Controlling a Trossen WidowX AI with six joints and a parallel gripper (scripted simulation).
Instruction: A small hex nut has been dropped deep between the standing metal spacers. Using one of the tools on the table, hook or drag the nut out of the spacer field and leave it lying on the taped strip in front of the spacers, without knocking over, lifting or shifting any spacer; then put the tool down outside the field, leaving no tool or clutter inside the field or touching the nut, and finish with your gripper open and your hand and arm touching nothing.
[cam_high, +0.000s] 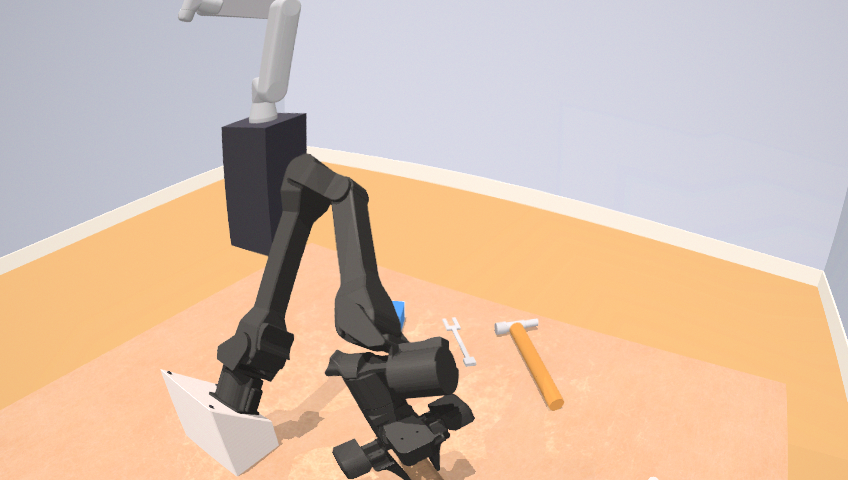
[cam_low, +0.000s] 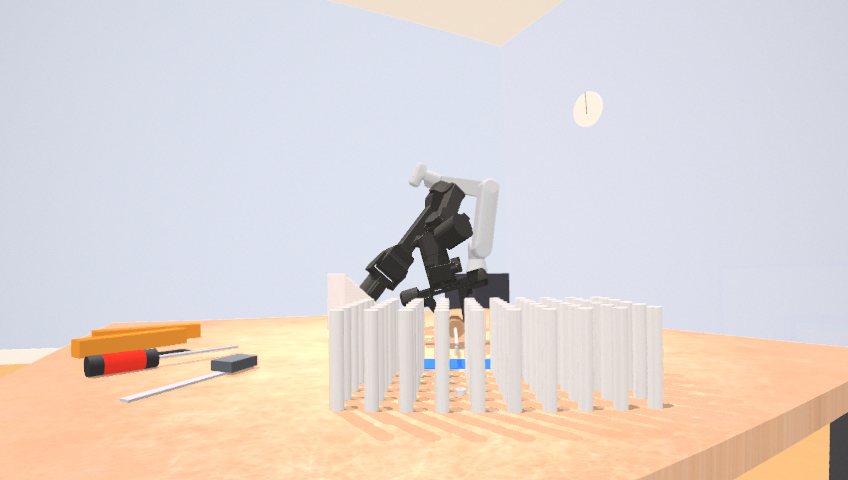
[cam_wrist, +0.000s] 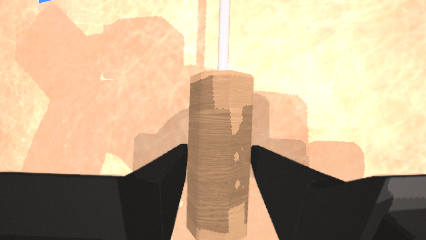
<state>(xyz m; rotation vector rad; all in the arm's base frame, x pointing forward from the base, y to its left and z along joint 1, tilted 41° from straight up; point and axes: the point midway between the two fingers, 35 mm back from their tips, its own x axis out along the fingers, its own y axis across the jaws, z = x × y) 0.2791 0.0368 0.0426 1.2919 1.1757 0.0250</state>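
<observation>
Now: gripper tip 17 cm short of the blue taped strip, 9 cm to the left of it and 4 cm above it. Round my gripper tip: wooden-handled tool (8 cm ahead, 7 cm to the right); pale hex nut (28 cm ahead, 22 cm to the right, 3 cm below); forked tool (40 cm to the left, 11 cm behind, 3 cm below).
</observation>
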